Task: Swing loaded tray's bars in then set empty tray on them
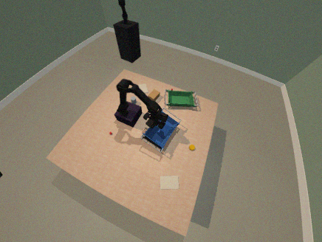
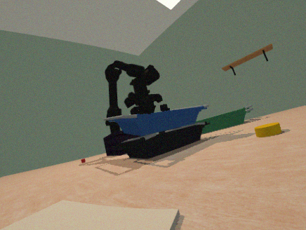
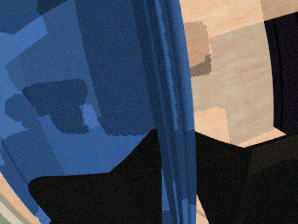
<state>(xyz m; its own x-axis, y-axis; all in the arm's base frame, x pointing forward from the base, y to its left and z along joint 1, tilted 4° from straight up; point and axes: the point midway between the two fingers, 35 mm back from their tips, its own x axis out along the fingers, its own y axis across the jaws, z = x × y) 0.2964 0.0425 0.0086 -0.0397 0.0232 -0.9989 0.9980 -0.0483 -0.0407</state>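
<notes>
Right now the blue tray is 80 mm ahead of my gripper tip, 20 mm above it and 10 mm to the right of it. Also, from my gripper tip: yellow disc: 390 mm ahead, 100 mm below, 20 mm to the left; tan box: 340 mm to the left, 210 mm behind, 80 mm below.
</notes>
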